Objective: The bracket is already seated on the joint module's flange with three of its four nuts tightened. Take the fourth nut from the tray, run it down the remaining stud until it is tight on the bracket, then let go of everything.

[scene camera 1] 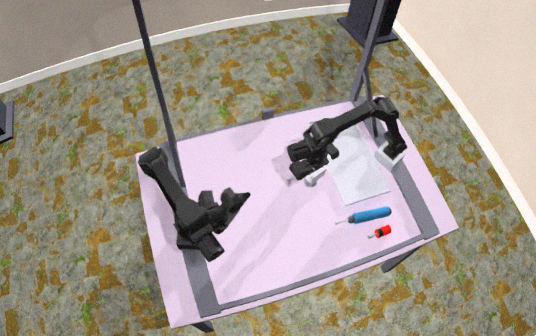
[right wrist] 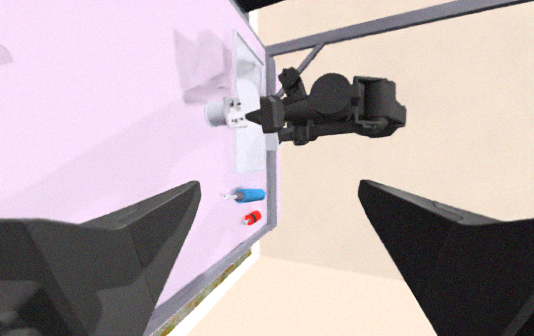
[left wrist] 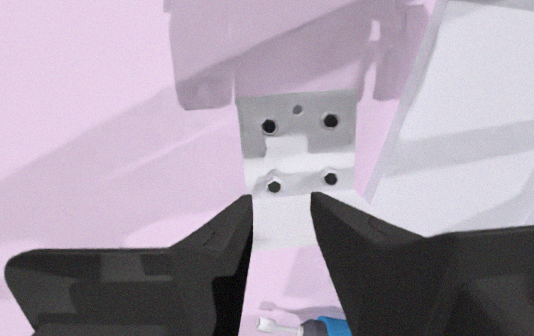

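Seen in the pictures: left gripper, between the fingertips: (scene camera 1: 312, 171) (right wrist: 248, 116) (left wrist: 281, 202); right gripper, between the fingertips: (scene camera 1: 244, 201) (right wrist: 279, 187); left arm's base, origin of its link: (scene camera 1: 391, 151) (right wrist: 280, 134).
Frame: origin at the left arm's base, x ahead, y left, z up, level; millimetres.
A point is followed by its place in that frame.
Note:
The bracket (left wrist: 300, 125) @[x 345, y -167, z 10 mm] (right wrist: 230, 119) @[x 375, y -140, z 10 mm] is a pale plate on the white joint module (scene camera 1: 311, 181) @[x 382, y -122, z 23 mm] (left wrist: 282, 230) @[x 367, y -124, z 48 mm] (right wrist: 215, 114). In the left wrist view, hexagonal nuts surround dark stud ends at upper left (left wrist: 269, 126) @[x 364, y -171, z 18 mm], upper right (left wrist: 330, 120) @[x 329, y -168, z 18 mm], lower right (left wrist: 330, 178) @[x 332, y -133, z 18 mm] and lower left (left wrist: 273, 186) @[x 367, y -136, z 20 mm]. The lower left nut seems to stand out from the plate; its tightness cannot be told. My left gripper (left wrist: 281, 202) @[x 365, y -141, z 51 mm] is partly open and empty, its fingertips just below the lower nuts in that view, apart from them. My right gripper (right wrist: 279, 187) @[x 682, y -146, z 220 mm] is wide open and empty, away from the bracket.
The white tray (scene camera 1: 360, 180) @[x 185, y -11, z -52 mm] (left wrist: 475, 90) @[x 169, y -160, z -52 mm] (right wrist: 250, 155) @[x 197, y 15, z -52 mm] lies beside the module, partly under the left arm. A blue screwdriver (scene camera 1: 370, 215) @[x 291, y 126, z -17 mm] (left wrist: 336, 326) @[x 324, y 75, z -33 mm] (right wrist: 251, 195) @[x 311, y 103, z -15 mm] and a short red screwdriver (scene camera 1: 383, 231) @[x 298, y 207, z -24 mm] (right wrist: 254, 217) @[x 306, y 191, z -24 mm] lie nearer the table's front edge. Frame posts rise at the table's sides.

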